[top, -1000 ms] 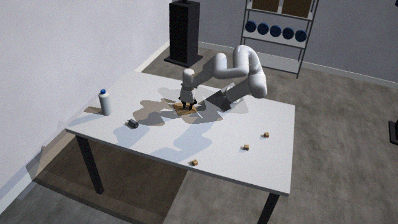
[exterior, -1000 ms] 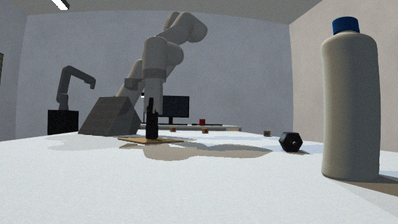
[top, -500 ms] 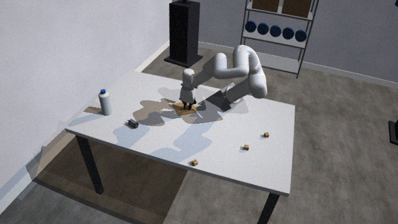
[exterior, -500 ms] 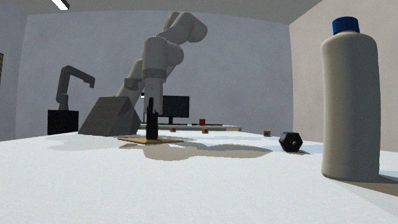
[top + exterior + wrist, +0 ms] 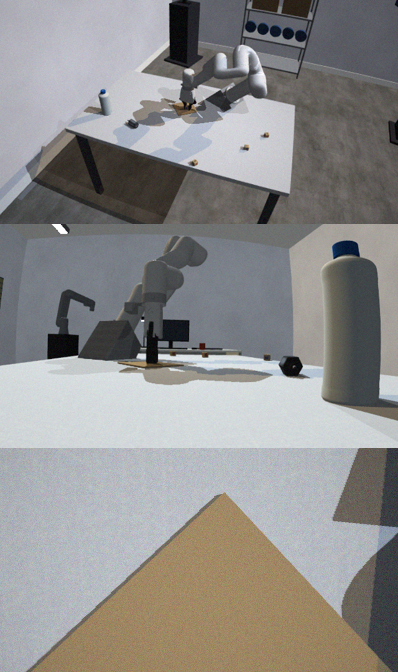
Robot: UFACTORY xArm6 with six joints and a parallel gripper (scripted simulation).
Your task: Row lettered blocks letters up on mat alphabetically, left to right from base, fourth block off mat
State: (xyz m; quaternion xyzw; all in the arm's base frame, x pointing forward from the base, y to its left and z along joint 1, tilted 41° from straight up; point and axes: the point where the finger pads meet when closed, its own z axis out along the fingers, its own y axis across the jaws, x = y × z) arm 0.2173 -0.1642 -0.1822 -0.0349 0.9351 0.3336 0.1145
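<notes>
My hand is 20 mm to the left of the tan mat and 20 mm above it. The rest, counted from my hand: white bottle: 450 mm to the right, 340 mm ahead, 60 mm above; then black hexagonal object: 350 mm ahead, 210 mm to the right, 10 mm below.
</notes>
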